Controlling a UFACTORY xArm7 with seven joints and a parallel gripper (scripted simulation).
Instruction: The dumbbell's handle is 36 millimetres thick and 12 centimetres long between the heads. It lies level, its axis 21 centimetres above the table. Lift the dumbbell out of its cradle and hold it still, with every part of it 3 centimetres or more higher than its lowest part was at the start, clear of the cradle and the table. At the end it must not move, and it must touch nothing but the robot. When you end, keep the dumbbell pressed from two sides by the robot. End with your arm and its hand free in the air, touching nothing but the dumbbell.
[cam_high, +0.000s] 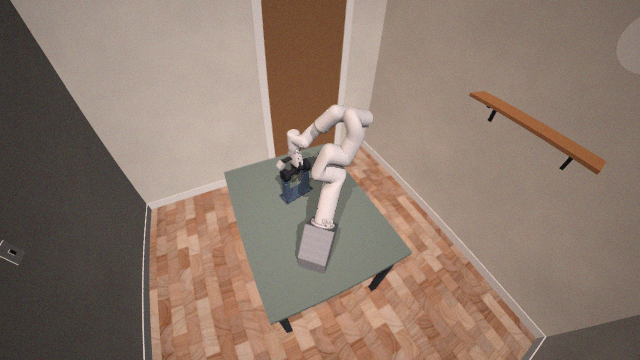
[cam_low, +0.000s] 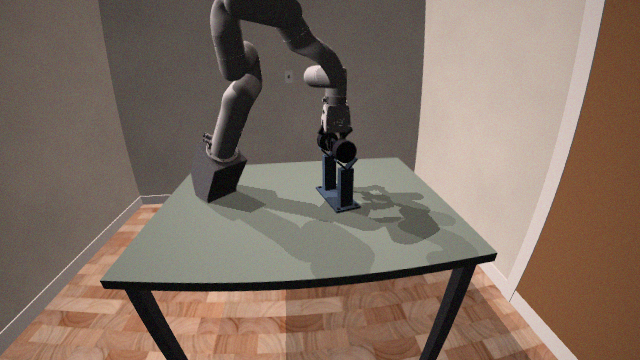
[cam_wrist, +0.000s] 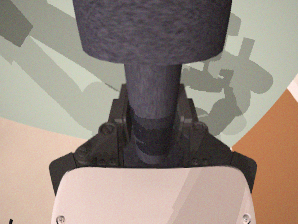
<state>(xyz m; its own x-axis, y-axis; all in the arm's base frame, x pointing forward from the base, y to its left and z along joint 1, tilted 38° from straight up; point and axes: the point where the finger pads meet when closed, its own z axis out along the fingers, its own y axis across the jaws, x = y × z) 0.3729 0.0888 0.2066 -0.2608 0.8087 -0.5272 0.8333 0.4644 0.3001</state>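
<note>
Right now my hand is 130 mm above the blue cradle and 10 mm short of it. Also, from my hand: black dumbbell right at my hand.
</note>
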